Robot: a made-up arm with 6 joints.
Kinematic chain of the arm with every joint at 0, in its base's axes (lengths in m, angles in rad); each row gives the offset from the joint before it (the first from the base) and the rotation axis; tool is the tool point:
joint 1: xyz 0 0 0.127 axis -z
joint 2: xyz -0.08 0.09 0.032 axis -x
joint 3: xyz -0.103 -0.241 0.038 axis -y
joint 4: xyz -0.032 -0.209 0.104 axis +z
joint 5: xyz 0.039 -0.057 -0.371 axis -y
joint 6: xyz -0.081 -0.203 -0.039 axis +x
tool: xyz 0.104 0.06 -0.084
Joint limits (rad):
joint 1: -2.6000..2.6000
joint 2: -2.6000..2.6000
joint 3: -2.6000..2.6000
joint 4: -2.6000..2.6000
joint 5: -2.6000..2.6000
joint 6: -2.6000..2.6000
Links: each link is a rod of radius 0.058 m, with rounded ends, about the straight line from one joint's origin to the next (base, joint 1, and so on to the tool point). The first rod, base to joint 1, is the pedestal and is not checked.
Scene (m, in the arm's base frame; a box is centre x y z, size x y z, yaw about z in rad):
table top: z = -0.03
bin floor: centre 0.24 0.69 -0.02 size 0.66 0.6 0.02 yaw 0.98
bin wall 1: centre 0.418 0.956 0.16 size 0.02 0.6 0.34 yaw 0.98
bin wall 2: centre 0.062 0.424 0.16 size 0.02 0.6 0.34 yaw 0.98
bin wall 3: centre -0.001 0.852 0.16 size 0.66 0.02 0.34 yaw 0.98
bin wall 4: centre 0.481 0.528 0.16 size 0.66 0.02 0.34 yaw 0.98
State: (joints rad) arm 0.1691 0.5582 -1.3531 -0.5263 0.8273 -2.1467
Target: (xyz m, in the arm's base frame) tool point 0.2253 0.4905 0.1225
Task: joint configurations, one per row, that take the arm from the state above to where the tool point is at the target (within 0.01 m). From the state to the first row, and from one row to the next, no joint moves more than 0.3 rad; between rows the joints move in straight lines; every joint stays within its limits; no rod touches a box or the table.
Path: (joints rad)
1: 0.4591 0.6625 -1.3906 -0.2876 0.8864 -2.0977
2: 0.7492 0.7667 -1.4280 -0.0489 0.9454 -2.0487
3: 1.0392 0.8710 -1.4655 0.1898 1.0045 -1.9998
4: 1.3292 0.9753 -1.5029 0.4285 1.0636 -1.9508
5: 1.6192 1.0795 -1.5404 0.6672 1.1226 -1.9018
6: 1.9093 1.1838 -1.5778 0.9059 1.1817 -1.8528
7: 2.1993 1.2881 -1.6153 1.1446 1.2408 -1.8039
8: 2.4893 1.3923 -1.6528 1.3833 1.2998 -1.7549
9: 2.4569 1.1147 -1.6742 1.5311 1.2665 -1.7112
10: 2.4245 0.8371 -1.6956 1.6790 1.2331 -1.6676
11: 2.3921 0.5595 -1.7170 1.8269 1.1998 -1.6239

